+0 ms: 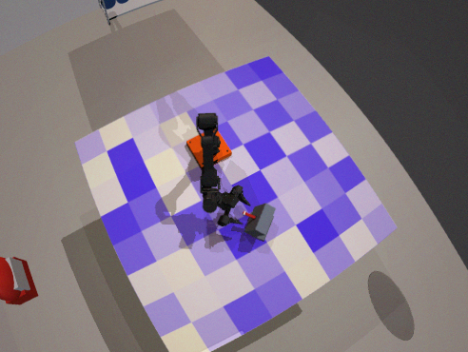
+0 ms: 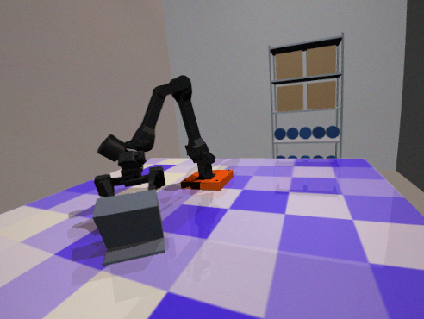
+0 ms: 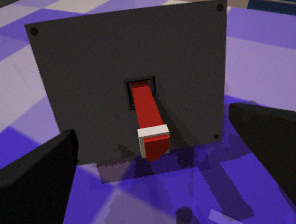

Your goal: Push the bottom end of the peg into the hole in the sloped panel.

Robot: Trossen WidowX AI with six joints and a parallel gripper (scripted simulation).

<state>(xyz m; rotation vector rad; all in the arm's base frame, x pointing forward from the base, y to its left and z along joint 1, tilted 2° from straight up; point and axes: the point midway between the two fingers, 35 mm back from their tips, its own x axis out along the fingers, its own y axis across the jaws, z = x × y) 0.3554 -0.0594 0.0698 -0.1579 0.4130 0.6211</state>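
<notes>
Right now my gripper tip is 1 cm to the right of the red peg. The rest, counted from my gripper tip: grey sloped panel: 5 cm ahead, 4 cm to the left, 2 cm below.
</notes>
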